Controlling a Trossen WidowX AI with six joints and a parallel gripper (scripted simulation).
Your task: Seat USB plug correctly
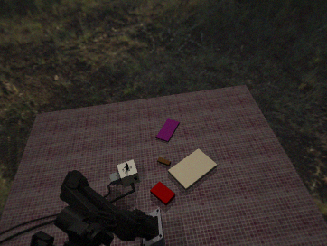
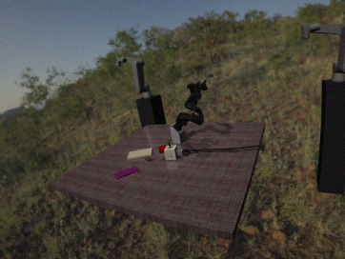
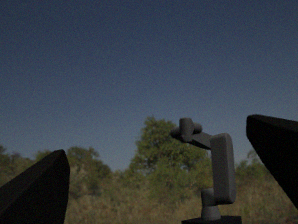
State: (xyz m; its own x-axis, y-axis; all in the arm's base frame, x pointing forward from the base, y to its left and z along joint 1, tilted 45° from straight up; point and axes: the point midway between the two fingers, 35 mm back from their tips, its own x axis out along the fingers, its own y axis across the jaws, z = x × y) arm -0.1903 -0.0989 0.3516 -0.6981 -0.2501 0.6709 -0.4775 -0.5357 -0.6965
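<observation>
The dark USB plug lies 52 cm ahead of my gripper tip, 9 cm to the right of it and 36 cm below it. Also, from my gripper tip: cream flat panel 52 cm ahead, 38 cm to the right, 44 cm below; then small brown block 58 cm ahead, 26 cm to the right, 45 cm below; then red block 41 cm ahead, 24 cm to the right, 44 cm below.
</observation>
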